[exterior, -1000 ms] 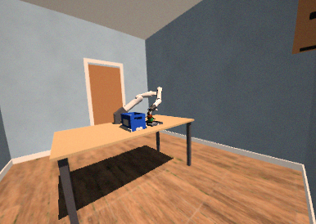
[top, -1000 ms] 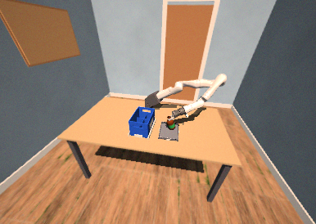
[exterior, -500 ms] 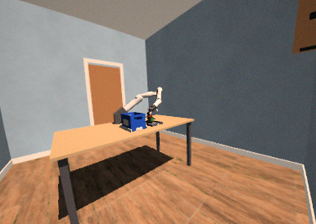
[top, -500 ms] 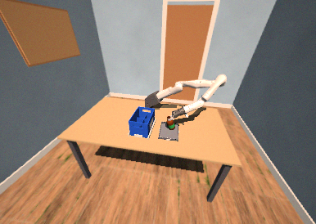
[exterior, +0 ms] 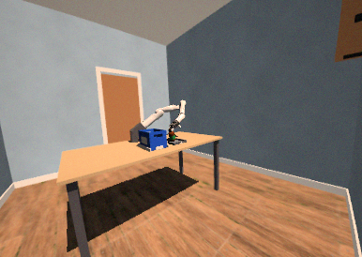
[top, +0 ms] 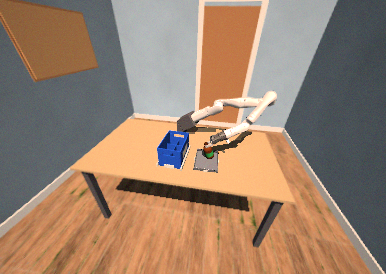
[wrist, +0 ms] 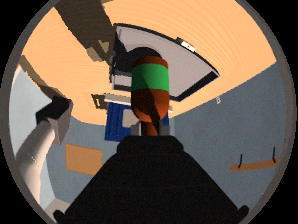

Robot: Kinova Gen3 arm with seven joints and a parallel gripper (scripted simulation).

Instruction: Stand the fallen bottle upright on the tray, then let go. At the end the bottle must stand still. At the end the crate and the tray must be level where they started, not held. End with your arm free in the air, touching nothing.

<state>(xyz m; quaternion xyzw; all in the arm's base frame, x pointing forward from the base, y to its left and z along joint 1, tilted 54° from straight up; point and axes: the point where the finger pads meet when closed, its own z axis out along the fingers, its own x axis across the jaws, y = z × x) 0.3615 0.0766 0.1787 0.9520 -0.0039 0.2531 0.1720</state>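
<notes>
Right now the bottle is 50 mm below my hand, 10 mm to the left of it and 10 mm behind it. Round my hand: blue crate: 260 mm to the right, 60 mm below, 50 mm ahead; then tray: 130 mm below, 30 mm ahead, 10 mm to the left.
</notes>
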